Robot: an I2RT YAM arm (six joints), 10 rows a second.
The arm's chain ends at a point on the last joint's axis. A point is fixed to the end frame.
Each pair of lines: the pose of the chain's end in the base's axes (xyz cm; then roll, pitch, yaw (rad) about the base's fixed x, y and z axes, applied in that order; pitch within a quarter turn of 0, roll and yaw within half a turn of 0), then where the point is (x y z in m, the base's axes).
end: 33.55, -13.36, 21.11, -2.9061, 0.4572, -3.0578
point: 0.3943 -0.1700 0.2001
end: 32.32, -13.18, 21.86, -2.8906, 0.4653, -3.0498
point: 0.3821 -0.1682 0.2087
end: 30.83, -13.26, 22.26, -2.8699, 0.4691, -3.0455
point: 0.3671 -0.1695 0.2137
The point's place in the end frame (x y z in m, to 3 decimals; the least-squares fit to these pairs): -0.045 -0.032 0.043
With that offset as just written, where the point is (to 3 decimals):
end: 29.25, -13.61, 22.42, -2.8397, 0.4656, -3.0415
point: 0.351 -0.174 0.216
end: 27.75, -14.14, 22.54, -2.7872, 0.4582, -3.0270
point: 0.336 -0.180 0.219
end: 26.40, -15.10, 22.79, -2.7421, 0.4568, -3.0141
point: 0.322 -0.190 0.223
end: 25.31, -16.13, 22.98, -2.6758, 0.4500, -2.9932
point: 0.311 -0.201 0.228
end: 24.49, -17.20, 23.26, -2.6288, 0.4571, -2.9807
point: 0.302 -0.212 0.233
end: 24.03, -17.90, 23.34, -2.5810, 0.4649, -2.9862
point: 0.296 -0.221 0.236
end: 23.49, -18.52, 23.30, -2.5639, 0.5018, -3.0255
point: 0.289 -0.230 0.238
